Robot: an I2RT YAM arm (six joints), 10 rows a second.
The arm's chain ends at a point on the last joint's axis. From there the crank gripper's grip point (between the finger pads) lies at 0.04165 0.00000 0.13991 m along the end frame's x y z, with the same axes.
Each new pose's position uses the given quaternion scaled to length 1; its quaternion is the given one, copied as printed.
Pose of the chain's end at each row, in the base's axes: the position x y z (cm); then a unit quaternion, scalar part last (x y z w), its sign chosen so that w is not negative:
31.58 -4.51 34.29 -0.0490 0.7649 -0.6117 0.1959
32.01 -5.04 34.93 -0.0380 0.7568 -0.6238 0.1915
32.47 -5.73 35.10 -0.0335 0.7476 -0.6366 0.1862
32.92 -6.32 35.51 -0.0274 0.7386 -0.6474 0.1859
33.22 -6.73 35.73 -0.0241 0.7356 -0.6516 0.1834
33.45 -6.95 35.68 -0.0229 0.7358 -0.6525 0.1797
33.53 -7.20 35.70 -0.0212 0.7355 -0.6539 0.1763
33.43 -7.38 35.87 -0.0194 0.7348 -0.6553 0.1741
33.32 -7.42 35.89 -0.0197 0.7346 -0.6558 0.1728
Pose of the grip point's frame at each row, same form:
32.79 -18.64 30.84 -0.0490 0.7649 -0.6117 0.1959
32.88 -19.28 31.84 -0.0380 0.7568 -0.6238 0.1915
33.10 -20.07 32.44 -0.0335 0.7476 -0.6366 0.1862
33.39 -20.73 33.22 -0.0274 0.7386 -0.6474 0.1859
33.55 -21.16 33.57 -0.0241 0.7356 -0.6516 0.1834
33.68 -21.39 33.53 -0.0229 0.7358 -0.6525 0.1797
33.64 -21.64 33.58 -0.0212 0.7355 -0.6539 0.1763
33.46 -21.83 33.78 -0.0194 0.7348 -0.6553 0.1741
33.32 -21.87 33.82 -0.0197 0.7346 -0.6558 0.1728

